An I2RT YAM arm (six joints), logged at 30 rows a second.
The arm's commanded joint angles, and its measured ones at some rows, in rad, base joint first. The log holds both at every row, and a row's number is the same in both.
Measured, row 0:
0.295, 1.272, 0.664, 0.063, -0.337, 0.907
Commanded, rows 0 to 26:
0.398, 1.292, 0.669, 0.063, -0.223, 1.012
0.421, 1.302, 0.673, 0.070, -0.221, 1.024
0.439, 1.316, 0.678, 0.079, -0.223, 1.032
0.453, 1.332, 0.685, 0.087, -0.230, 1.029
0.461, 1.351, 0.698, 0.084, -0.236, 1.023
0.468, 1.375, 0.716, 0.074, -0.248, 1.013
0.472, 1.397, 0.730, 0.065, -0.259, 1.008
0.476, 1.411, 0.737, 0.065, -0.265, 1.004
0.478, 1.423, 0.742, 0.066, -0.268, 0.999
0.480, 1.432, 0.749, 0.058, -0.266, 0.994
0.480, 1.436, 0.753, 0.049, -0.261, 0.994
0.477, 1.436, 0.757, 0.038, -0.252, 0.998
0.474, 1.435, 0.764, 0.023, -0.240, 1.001
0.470, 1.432, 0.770, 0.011, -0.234, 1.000
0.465, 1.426, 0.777, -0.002, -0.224, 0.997
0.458, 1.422, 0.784, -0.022, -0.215, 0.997
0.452, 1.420, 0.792, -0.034, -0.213, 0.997
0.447, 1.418, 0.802, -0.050, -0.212, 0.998
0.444, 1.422, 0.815, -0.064, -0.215, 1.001
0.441, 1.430, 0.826, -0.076, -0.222, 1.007
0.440, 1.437, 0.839, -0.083, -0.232, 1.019
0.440, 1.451, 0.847, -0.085, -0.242, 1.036
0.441, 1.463, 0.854, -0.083, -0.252, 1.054
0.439, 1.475, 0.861, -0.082, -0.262, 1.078
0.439, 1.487, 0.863, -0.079, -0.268, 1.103
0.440, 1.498, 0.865, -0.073, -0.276, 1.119
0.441, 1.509, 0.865, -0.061, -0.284, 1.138
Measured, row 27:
0.440, 1.486, 0.861, -0.055, -0.259, 1.068
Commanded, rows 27 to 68:
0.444, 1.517, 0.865, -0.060, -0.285, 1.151
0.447, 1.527, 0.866, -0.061, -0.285, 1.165
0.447, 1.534, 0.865, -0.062, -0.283, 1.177
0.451, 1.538, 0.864, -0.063, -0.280, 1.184
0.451, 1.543, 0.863, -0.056, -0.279, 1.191
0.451, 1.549, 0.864, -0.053, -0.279, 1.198
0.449, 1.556, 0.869, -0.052, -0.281, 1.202
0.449, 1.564, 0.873, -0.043, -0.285, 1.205
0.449, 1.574, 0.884, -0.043, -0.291, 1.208
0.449, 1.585, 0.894, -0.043, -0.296, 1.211
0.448, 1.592, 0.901, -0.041, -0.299, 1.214
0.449, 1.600, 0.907, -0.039, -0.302, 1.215
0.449, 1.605, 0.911, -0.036, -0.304, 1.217
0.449, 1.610, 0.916, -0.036, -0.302, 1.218
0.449, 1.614, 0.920, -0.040, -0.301, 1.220
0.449, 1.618, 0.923, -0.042, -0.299, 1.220
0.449, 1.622, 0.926, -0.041, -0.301, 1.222
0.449, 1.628, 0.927, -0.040, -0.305, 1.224
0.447, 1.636, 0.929, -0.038, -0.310, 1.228
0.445, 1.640, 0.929, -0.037, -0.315, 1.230
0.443, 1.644, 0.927, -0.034, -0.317, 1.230
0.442, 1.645, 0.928, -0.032, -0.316, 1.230
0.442, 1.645, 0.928, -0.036, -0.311, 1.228
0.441, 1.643, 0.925, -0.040, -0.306, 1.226
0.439, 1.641, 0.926, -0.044, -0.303, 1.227
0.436, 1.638, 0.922, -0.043, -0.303, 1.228
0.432, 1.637, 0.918, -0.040, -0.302, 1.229
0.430, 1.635, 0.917, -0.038, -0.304, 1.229
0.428, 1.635, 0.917, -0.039, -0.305, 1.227
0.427, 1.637, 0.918, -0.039, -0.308, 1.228
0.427, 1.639, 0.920, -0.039, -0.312, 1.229
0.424, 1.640, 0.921, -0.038, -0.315, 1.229
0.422, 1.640, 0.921, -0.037, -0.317, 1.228
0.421, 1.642, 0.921, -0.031, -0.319, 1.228
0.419, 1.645, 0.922, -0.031, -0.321, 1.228
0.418, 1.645, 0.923, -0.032, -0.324, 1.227
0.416, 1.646, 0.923, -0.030, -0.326, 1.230
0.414, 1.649, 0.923, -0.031, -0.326, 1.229
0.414, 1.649, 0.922, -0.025, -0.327, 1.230
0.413, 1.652, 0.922, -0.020, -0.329, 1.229
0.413, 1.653, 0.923, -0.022, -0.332, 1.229
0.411, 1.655, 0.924, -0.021, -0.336, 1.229
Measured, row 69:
0.412, 1.645, 0.923, -0.044, -0.326, 1.223
